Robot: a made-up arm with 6 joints. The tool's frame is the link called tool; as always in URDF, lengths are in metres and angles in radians.
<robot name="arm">
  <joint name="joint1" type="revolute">
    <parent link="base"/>
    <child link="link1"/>
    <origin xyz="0 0 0.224" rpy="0 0 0"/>
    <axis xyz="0 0 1"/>
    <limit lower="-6.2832" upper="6.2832" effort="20" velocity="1.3"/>
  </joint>
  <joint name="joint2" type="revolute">
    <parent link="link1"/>
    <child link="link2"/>
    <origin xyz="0 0 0" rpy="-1.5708 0 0"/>
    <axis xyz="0 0 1"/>
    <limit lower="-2.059" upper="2.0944" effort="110" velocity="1.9"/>
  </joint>
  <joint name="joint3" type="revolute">
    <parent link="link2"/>
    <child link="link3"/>
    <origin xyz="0.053 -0.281 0" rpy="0 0 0"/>
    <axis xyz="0 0 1"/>
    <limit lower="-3.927" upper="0.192" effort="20" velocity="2.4"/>
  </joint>
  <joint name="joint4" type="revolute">
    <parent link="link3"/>
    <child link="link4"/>
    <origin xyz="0.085 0.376 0" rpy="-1.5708 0 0"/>
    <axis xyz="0 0 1"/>
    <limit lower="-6.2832" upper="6.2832" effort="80" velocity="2.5"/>
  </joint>
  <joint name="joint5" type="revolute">
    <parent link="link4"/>
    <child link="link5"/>
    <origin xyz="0 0 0" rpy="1.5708 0 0"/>
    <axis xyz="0 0 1"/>
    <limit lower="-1.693" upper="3.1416" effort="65" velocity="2.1"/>
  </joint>
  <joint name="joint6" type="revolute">
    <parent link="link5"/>
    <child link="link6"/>
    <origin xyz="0.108 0.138 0" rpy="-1.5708 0 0"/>
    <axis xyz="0 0 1"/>
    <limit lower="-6.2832" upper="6.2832" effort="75" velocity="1"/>
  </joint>
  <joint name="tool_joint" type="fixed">
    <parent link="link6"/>
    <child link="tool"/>
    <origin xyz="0 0 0" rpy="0 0 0"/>
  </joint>
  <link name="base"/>
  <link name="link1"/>
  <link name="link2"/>
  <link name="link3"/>
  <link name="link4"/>
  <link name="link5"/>
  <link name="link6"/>
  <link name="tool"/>
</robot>
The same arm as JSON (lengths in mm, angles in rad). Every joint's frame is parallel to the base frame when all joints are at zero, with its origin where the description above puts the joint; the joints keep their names.
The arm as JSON. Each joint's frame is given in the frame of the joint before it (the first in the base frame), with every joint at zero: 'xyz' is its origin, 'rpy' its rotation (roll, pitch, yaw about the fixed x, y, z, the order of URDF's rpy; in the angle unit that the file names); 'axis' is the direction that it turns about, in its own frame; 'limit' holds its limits. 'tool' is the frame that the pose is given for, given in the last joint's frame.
{
  "units": {
    "length": "mm",
    "angle": "rad"
  },
  "joints": [
    {
      "name": "joint1",
      "type": "revolute",
      "origin": {
        "xyz": [
          0.0,
          0.0,
          224.0
        ],
        "rpy": [
          0.0,
          0.0,
          0.0
        ]
      },
      "axis": "+z",
      "limit": {
        "lower": -6.2832,
        "upper": 6.2832
      }
    },
    {
      "name": "joint2",
      "type": "revolute",
      "origin": {
        "xyz": [
          0.0,
          0.0,
          0.0
        ],
        "rpy": [
          0.0,
          0.0,
          0.0
        ]
      },
      "axis": "+y",
      "limit": {
        "lower": -2.059,
        "upper": 2.0944
      }
    },
    {
      "name": "joint3",
      "type": "revolute",
      "origin": {
        "xyz": [
          53.0,
          0.0,
          281.0
        ],
        "rpy": [
          0.0,
          0.0,
          0.0
        ]
      },
      "axis": "+y",
      "limit": {
        "lower": -3.927,
        "upper": 0.192
      }
    },
    {
      "name": "joint4",
      "type": "revolute",
      "origin": {
        "xyz": [
          85.0,
          0.0,
          -376.0
        ],
        "rpy": [
          0.0,
          0.0,
          0.0
        ]
      },
      "axis": "-z",
      "limit": {
        "lower": -6.2832,
        "upper": 6.2832
      }
    },
    {
      "name": "joint5",
      "type": "revolute",
      "origin": {
        "xyz": [
          0.0,
          0.0,
          0.0
        ],
        "rpy": [
          0.0,
          0.0,
          0.0
        ]
      },
      "axis": "+y",
      "limit": {
        "lower": -1.693,
        "upper": 3.1416
      }
    },
    {
      "name": "joint6",
      "type": "revolute",
      "origin": {
        "xyz": [
          108.0,
          0.0,
          -138.0
        ],
        "rpy": [
          0.0,
          0.0,
          0.0
        ]
      },
      "axis": "-z",
      "limit": {
        "lower": -6.2832,
        "upper": 6.2832
      }
    }
  ],
  "tool": {
    "origin": {
      "xyz": [
        0.0,
        0.0,
        0.0
      ],
      "rpy": [
        3.1416,
        0.0,
        0.0
      ]
    }
  }
}

